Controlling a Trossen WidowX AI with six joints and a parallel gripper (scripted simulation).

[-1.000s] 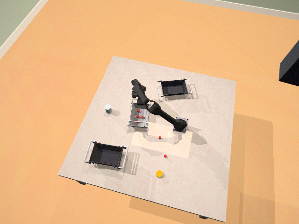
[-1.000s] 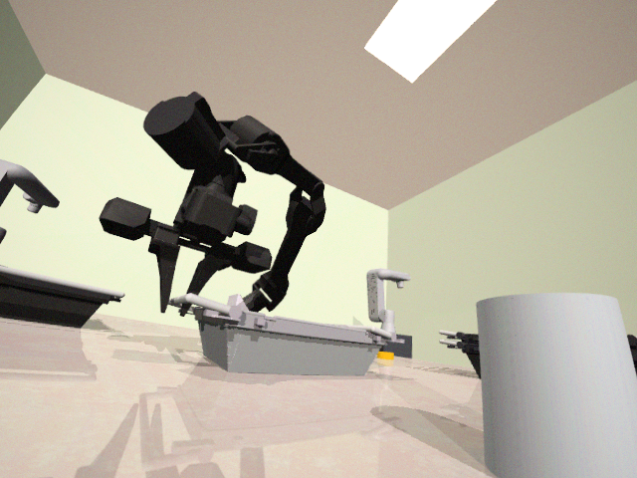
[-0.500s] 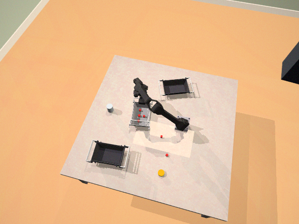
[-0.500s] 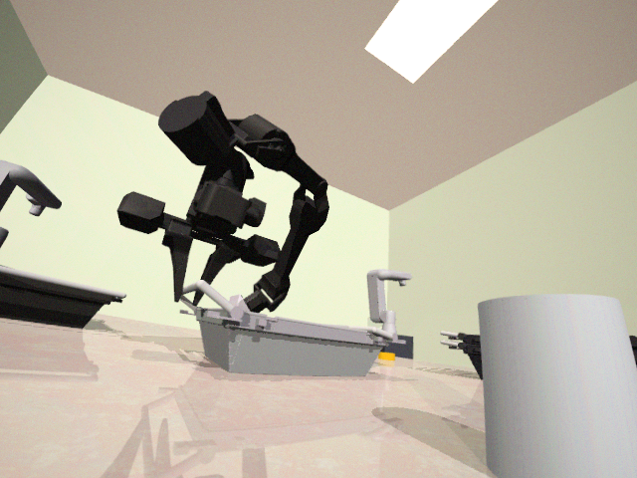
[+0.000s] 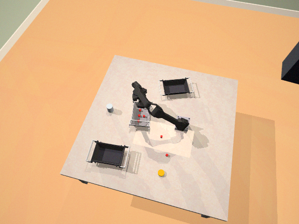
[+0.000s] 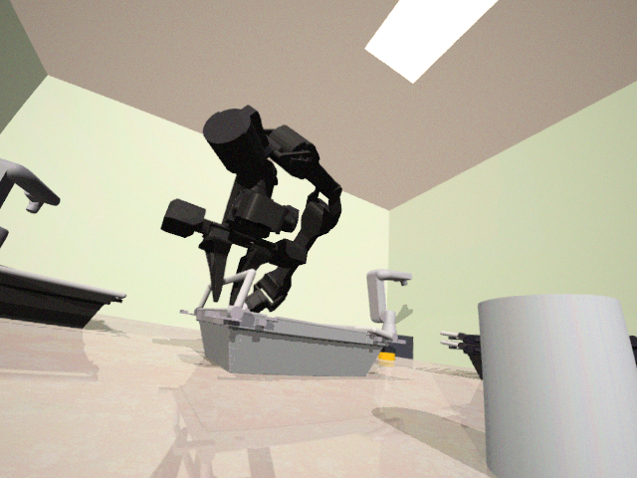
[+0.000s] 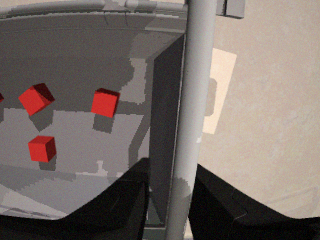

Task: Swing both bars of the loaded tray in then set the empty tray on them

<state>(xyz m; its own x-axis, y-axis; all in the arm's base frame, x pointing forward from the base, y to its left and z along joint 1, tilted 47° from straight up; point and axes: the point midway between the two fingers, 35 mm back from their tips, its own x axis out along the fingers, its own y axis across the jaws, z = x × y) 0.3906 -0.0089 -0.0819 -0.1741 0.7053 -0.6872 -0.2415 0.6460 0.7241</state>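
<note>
My gripper tip is now 220 mm past the dark tray, 290 mm to the left of it and 20 mm above it. Also, from my gripper tip: yellow disc 350 mm behind, 510 mm to the left, 60 mm below.
</note>
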